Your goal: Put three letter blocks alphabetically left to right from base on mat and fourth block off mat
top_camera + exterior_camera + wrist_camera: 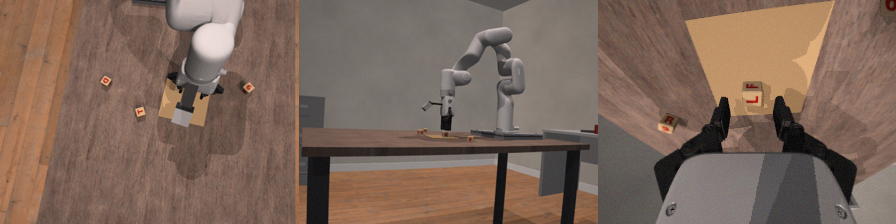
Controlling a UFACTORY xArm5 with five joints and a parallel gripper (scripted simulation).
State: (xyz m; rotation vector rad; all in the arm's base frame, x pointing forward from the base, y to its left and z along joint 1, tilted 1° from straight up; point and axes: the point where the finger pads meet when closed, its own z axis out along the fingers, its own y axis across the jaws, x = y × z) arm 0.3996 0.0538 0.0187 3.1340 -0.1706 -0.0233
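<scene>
Now: hand 50 mm above the tan mat, 20 mm short of it and 10 mm to the left of it.
</scene>
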